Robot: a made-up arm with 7 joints. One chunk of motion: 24 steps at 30 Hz.
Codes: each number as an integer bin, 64 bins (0 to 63) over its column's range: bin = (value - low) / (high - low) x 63, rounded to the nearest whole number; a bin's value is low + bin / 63 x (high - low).
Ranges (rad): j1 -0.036..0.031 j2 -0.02..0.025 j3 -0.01..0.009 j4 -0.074..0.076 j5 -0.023..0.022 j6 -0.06..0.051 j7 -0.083..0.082
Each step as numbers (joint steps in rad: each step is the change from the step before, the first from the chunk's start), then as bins.
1 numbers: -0.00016 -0.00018 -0.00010 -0.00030 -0.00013 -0.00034 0.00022
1 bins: 34 28 33 31 32 34 32
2 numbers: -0.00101 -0.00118 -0.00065 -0.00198 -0.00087 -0.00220 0.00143
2 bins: 33 26 31 30 31 33 32
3 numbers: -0.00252 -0.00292 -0.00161 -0.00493 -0.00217 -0.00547 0.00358
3 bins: 31 24 28 29 29 31 33
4 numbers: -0.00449 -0.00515 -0.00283 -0.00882 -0.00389 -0.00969 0.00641
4 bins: 30 21 24 27 27 29 34
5 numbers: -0.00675 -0.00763 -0.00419 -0.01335 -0.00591 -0.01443 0.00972
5 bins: 28 17 19 25 24 26 35
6 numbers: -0.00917 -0.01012 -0.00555 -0.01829 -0.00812 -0.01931 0.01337
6 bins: 25 14 15 23 21 23 37
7 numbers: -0.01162 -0.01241 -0.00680 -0.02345 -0.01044 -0.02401 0.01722
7 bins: 23 11 11 21 18 20 38
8 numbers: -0.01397 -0.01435 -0.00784 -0.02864 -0.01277 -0.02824 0.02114
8 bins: 21 8 7 19 14 18 40
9 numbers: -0.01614 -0.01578 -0.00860 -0.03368 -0.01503 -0.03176 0.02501
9 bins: 19 6 5 17 11 16 41
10 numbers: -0.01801 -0.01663 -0.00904 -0.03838 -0.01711 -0.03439 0.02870
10 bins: 17 5 3 15 8 15 43
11 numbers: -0.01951 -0.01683 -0.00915 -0.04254 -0.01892 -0.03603 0.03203
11 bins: 16 4 3 13 6 14 44
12 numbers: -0.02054 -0.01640 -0.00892 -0.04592 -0.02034 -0.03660 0.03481
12 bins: 15 5 4 12 4 13 45
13 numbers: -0.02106 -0.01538 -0.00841 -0.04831 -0.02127 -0.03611 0.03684
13 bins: 14 6 5 11 2 14 46
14 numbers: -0.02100 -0.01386 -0.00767 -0.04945 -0.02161 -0.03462 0.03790
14 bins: 14 9 8 10 2 14 46
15 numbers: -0.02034 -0.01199 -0.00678 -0.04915 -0.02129 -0.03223 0.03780
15 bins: 15 11 11 10 2 16 46
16 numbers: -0.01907 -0.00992 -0.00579 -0.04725 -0.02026 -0.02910 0.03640
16 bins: 16 14 14 11 4 18 46
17 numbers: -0.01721 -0.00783 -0.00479 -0.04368 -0.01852 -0.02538 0.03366
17 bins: 18 17 17 13 6 20 45
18 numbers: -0.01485 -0.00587 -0.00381 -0.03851 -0.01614 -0.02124 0.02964
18 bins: 20 20 21 15 10 22 43
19 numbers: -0.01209 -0.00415 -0.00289 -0.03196 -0.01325 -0.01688 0.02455
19 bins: 22 22 24 18 14 24 41
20 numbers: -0.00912 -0.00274 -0.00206 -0.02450 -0.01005 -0.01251 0.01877
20 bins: 25 24 26 21 18 27 39
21 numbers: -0.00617 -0.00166 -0.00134 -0.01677 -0.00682 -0.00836 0.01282
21 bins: 28 26 29 24 23 29 37
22 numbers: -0.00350 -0.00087 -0.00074 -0.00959 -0.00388 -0.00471 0.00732
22 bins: 31 27 31 27 27 31 34
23 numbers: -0.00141 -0.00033 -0.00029 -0.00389 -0.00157 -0.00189 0.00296
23 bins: 33 28 32 29 30 33 33
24 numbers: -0.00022 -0.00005 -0.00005 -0.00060 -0.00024 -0.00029 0.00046
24 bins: 34 28 33 31 32 34 32
